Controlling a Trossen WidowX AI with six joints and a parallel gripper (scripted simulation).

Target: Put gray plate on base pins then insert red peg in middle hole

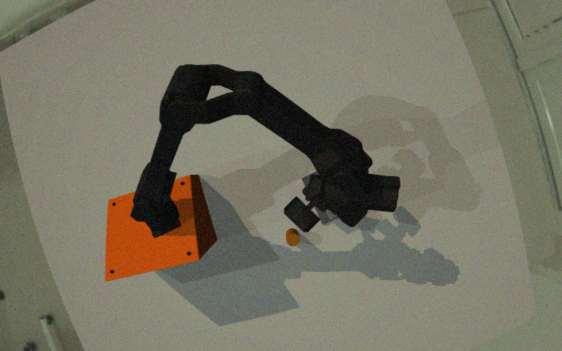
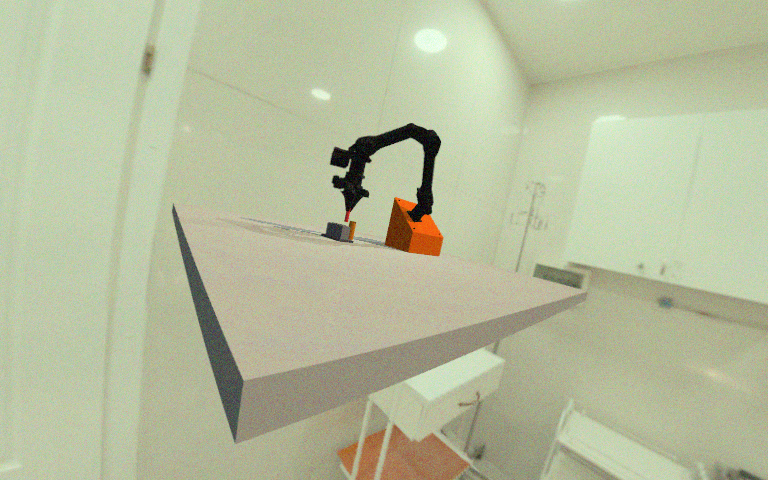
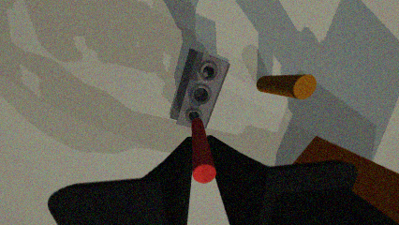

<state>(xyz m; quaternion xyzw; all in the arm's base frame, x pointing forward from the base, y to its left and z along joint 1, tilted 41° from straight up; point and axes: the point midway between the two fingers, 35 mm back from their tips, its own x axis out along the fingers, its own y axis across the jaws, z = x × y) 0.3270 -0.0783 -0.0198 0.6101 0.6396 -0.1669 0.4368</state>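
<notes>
Now: gripper tip 70 mm above the plate and 30 mm to the left of it. Also, from my gripper tip: red peg: right at my gripper tip; then orange cylinder: 110 mm behind, 80 mm to the right, 80 mm below; then gray slab: 110 mm below, 30 mm to the right.
</notes>
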